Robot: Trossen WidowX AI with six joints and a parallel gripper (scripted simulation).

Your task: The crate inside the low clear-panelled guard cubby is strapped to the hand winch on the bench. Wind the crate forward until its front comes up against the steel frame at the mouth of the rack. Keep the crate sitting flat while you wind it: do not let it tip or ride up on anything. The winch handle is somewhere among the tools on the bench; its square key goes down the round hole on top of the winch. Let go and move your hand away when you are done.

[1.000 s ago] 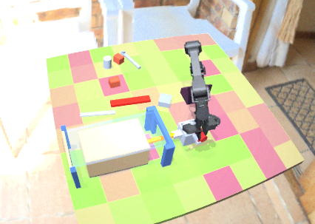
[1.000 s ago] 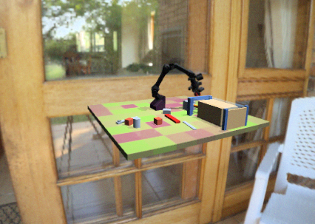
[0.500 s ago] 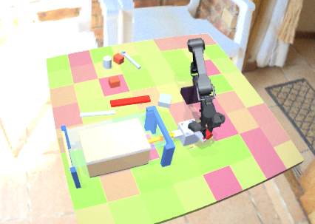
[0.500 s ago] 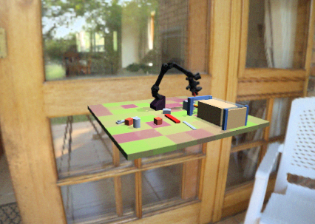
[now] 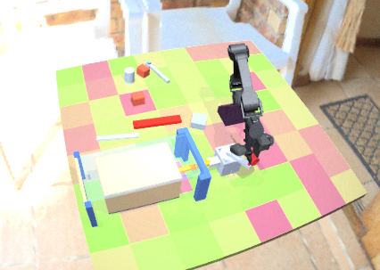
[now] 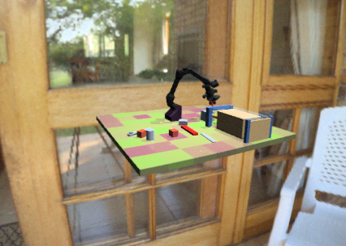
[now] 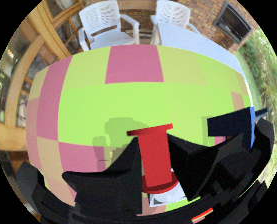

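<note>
My gripper tip is 50 mm to the left of the winch handle, 30 mm above it and 20 mm short of it. Also, from my gripper tip: grey block 380 mm to the right, 120 mm below, 40 mm ahead; then grey winch 120 mm to the right, 100 mm below, 20 mm ahead; then red grip 20 mm to the right.
</note>
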